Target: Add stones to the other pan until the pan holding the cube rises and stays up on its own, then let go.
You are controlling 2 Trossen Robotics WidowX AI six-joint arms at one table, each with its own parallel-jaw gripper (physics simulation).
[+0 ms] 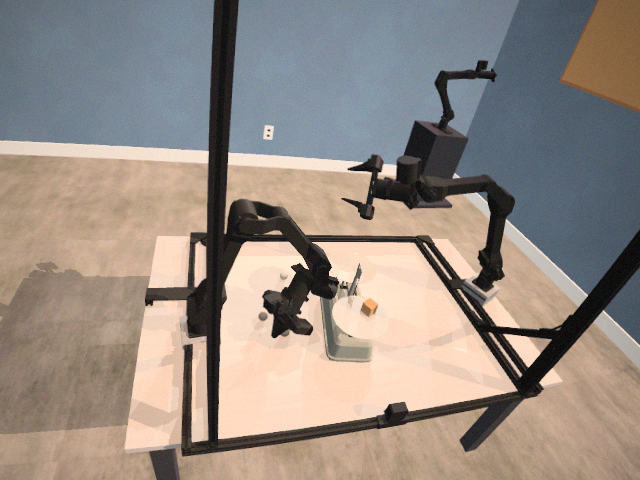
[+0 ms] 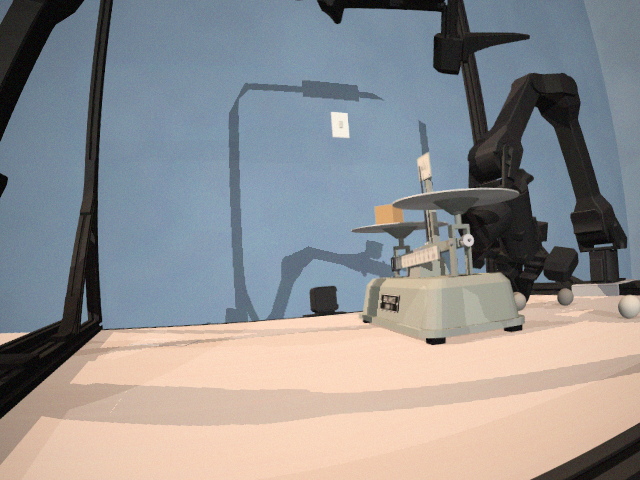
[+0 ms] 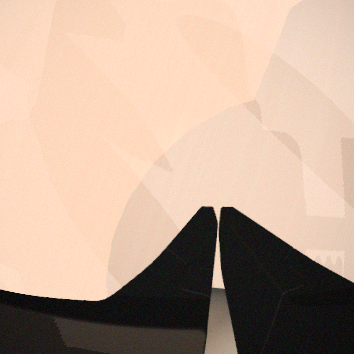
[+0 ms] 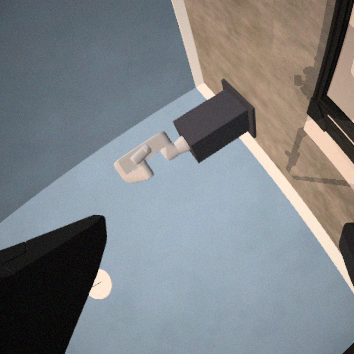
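Pixels of known places: left gripper, between the fingertips: (image 1: 273, 337) (image 3: 215, 218); right gripper, between the fingertips: (image 1: 344, 184) (image 4: 230, 233); left arm's base, origin of its link: (image 1: 199, 327) (image 2: 605, 282); right arm's base, origin of its link: (image 1: 482, 284).
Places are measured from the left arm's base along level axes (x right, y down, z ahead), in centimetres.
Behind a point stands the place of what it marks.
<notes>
An orange cube (image 1: 369, 307) @(x 14.5, y -15.1, z 40.8 cm) (image 2: 388, 213) @(x 12.0, y -14.0, z 42.9 cm) rests on one pan (image 1: 351, 326) @(x 17.3, y -12.3, z 35.0 cm) of the grey-green balance (image 1: 351, 351) @(x 17.7, y -1.9, z 37.6 cm) (image 2: 444, 304) @(x -5.8, y -2.0, z 49.4 cm). The cube's pan is low. The other pan (image 2: 449, 198) @(x -5.0, y -13.3, z 46.8 cm) is up; no stone shows on it. Pale grey stones (image 1: 283, 276) @(x -16.7, y 0.2, z 28.7 cm) (image 1: 263, 315) @(x -0.8, y -0.4, z 17.9 cm) (image 2: 565, 296) @(x -2.3, y 0.6, z 19.2 cm) (image 2: 629, 306) @(x -18.4, y 0.6, z 30.5 cm) lie on the table. My left gripper (image 1: 275, 333) @(x 6.2, y 1.3, z 19.1 cm) (image 2: 524, 291) @(x 6.2, y 1.3, z 19.1 cm) (image 3: 215, 218) @(x 6.2, y 1.3, z 19.1 cm) is shut and empty, low over the table, near another stone (image 1: 285, 333) (image 2: 519, 300). A grey surface shows in the gap behind the fingers, too hidden to identify. My right gripper (image 1: 345, 184) @(x -19.6, y -32.6, z 44.4 cm) (image 4: 230, 233) @(x -19.6, y -32.6, z 44.4 cm) is open and empty, high up.
A black frame (image 1: 330, 432) @(x 35.4, y 2.3, z 25.1 cm) edges the table (image 1: 289, 382) @(x 20.4, y 2.1, z 19.6 cm), with upright posts (image 1: 219, 155) @(x 31.7, y -64.0, z -1.0 cm) (image 2: 95, 129) @(x 38.5, y -33.2, z 84.0 cm). A small black box (image 1: 396, 411) @(x 37.3, y -3.2, z 40.3 cm) (image 2: 323, 299) @(x 35.2, y -1.0, z 42.3 cm) is on the frame. A dark pedestal (image 1: 439, 149) (image 4: 215, 125) carrying another arm stands beyond the table.
</notes>
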